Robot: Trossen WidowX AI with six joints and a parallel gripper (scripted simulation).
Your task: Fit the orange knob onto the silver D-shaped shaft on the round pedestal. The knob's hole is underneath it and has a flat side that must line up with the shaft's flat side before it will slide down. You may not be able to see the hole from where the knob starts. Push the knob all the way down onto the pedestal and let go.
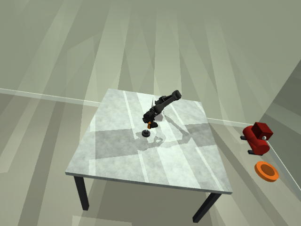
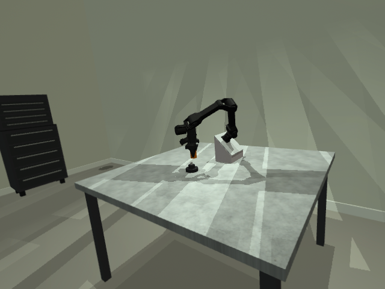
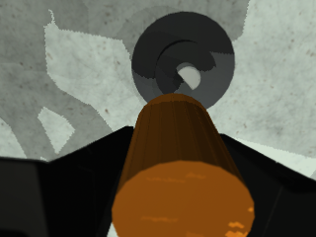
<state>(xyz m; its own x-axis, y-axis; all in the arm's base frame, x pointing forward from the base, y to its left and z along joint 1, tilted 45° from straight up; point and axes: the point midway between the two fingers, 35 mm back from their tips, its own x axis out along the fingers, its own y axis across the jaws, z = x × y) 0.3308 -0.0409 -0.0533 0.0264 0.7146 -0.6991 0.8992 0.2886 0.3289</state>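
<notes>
Right now the pedestal is 20 mm to the right of my gripper tip and 70 mm below it. Also, from my gripper tip: orange knob: 30 mm above.
</notes>
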